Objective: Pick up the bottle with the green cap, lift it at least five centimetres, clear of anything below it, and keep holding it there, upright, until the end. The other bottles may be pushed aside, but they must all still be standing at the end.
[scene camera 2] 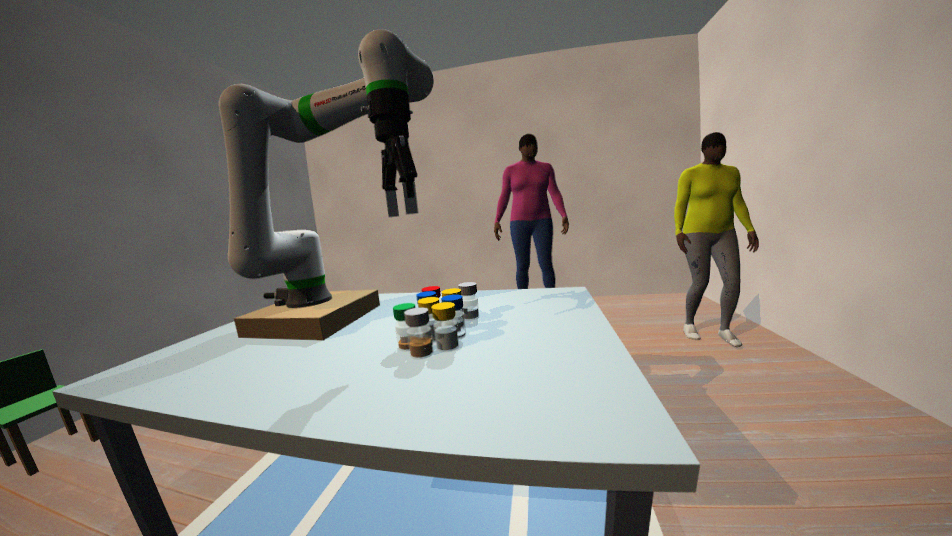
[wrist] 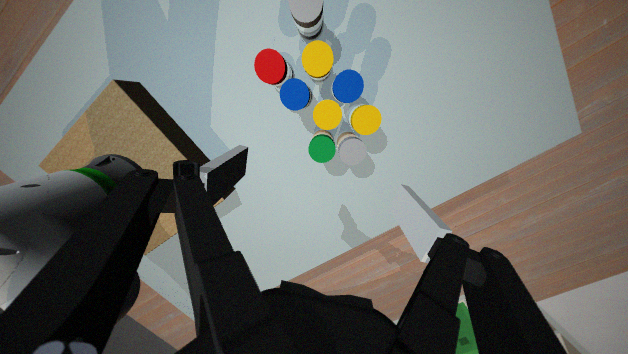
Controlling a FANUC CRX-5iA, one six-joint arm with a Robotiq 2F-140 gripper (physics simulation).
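Seen in the pictures: gripper, between the fingertips: (scene camera 2: 401,215) (wrist: 322,179); arm's base, origin of its link: (scene camera 2: 309,301).
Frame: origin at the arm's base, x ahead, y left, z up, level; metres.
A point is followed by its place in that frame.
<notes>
The green-capped bottle (scene camera 2: 403,311) @[x 0.475, y -0.210, z 0.037 m] (wrist: 321,148) @[x 0.465, y -0.182, z 0.042 m] stands upright at the near left corner of a cluster of bottles on the table (scene camera 2: 532,399) @[x 0.774, y -0.373, z -0.063 m] (wrist: 480,75) @[x 0.825, y -0.250, z -0.063 m]. A grey-capped bottle (scene camera 2: 417,316) @[x 0.526, y -0.245, z 0.037 m] (wrist: 352,151) @[x 0.513, y -0.220, z 0.042 m] stands close beside it, and a yellow-capped bottle (scene camera 2: 428,302) @[x 0.517, y -0.155, z 0.042 m] (wrist: 327,114) @[x 0.509, y -0.133, z 0.042 m] stands close behind it. Another yellow-capped bottle (scene camera 2: 443,310) @[x 0.574, y -0.207, z 0.038 m] (wrist: 366,119) @[x 0.565, y -0.180, z 0.042 m] stands near the grey-capped one. My gripper (scene camera 2: 402,214) @[x 0.479, y -0.166, z 0.258 m] (wrist: 322,179) @[x 0.479, y -0.166, z 0.258 m] is open and empty, high above the table and the bottles. In the scene view its fingers are seen nearly edge-on.
Blue-capped bottles (scene camera 2: 451,301) @[x 0.571, y -0.139, z 0.039 m] (wrist: 348,86) @[x 0.565, y -0.113, z 0.042 m], a red-capped bottle (scene camera 2: 431,290) @[x 0.476, y -0.031, z 0.040 m] (wrist: 270,66) @[x 0.468, y -0.012, z 0.042 m] and a second grey-capped bottle (scene camera 2: 467,287) @[x 0.576, y 0.002, z 0.038 m] (wrist: 306,11) @[x 0.563, y 0.017, z 0.042 m] stand farther back. The arm's wooden base block (scene camera 2: 286,327) @[x 0.066, y -0.173, z -0.026 m] (wrist: 115,130) @[x 0.094, y 0.092, z 0.000 m] lies left of the cluster. Two people stand beyond the table.
</notes>
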